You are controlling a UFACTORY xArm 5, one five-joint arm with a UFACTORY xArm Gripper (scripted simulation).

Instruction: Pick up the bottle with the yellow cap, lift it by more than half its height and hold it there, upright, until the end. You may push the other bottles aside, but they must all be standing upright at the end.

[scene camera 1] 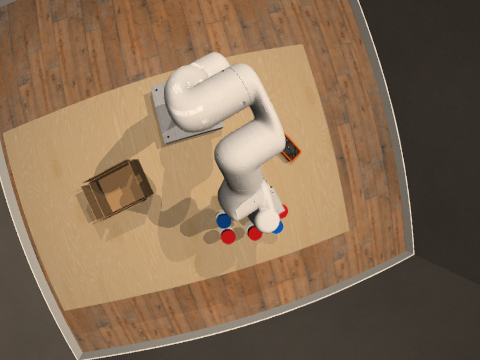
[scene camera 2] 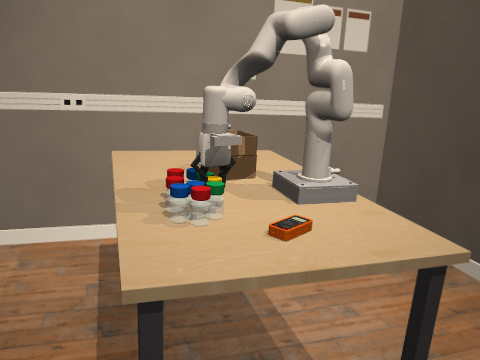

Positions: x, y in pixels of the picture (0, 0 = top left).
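There is a cardboard box here, which I can see in scene camera 1 (119, 189) and also in scene camera 2 (245, 155).
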